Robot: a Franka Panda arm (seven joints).
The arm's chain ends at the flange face. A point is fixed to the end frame.
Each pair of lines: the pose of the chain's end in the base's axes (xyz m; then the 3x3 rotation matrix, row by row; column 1 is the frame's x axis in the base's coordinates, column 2 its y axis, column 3 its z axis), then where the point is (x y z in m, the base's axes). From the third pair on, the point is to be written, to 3 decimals.
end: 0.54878, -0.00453, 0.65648; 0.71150, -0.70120, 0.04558; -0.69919, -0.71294, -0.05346; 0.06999, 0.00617, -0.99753
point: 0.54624 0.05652 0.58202
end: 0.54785, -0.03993, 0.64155; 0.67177, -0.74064, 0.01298; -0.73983, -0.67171, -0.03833; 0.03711, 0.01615, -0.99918
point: 0.54664 0.02247 0.56818
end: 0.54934, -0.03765, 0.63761; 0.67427, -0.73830, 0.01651; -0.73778, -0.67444, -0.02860; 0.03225, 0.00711, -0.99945
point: 0.548 0.025 0.565
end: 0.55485, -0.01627, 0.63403; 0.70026, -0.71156, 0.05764; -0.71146, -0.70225, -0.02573; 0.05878, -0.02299, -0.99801
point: 0.554 0.047 0.561
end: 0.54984, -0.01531, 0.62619; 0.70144, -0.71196, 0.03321; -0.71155, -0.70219, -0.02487; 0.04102, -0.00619, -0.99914
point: 0.547 0.048 0.554
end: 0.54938, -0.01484, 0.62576; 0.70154, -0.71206, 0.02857; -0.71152, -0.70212, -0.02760; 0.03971, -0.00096, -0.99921
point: 0.547 0.048 0.553
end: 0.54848, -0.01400, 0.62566; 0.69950, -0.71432, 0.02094; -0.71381, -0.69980, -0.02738; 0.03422, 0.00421, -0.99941
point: 0.545 0.049 0.553
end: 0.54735, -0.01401, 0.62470; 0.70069, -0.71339, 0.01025; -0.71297, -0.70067, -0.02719; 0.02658, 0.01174, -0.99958
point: 0.543 0.049 0.552
